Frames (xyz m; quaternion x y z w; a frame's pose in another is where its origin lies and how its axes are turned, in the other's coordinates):
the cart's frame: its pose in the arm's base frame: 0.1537 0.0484 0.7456 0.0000 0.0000 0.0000 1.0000
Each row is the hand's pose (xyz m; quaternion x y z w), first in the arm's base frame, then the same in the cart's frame.
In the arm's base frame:
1: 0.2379 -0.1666 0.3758 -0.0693 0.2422 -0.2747 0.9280
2: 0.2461 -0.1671 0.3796 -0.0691 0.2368 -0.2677 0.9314
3: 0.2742 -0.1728 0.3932 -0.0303 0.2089 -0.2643 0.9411
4: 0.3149 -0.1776 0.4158 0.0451 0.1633 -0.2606 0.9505
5: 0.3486 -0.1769 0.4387 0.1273 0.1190 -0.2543 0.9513
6: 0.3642 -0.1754 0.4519 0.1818 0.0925 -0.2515 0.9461
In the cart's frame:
1: 0.0842 -0.2150 -0.3698 -0.0693 0.2422 -0.2747 0.9280
2: 0.0924 -0.2155 -0.3660 -0.0691 0.2368 -0.2677 0.9314
3: 0.1205 -0.2212 -0.3524 -0.0303 0.2089 -0.2643 0.9411
4: 0.1612 -0.2260 -0.3298 0.0451 0.1633 -0.2606 0.9505
5: 0.1949 -0.2253 -0.3069 0.1273 0.1190 -0.2543 0.9513
6: 0.2105 -0.2238 -0.2937 0.1818 0.0925 -0.2515 0.9461

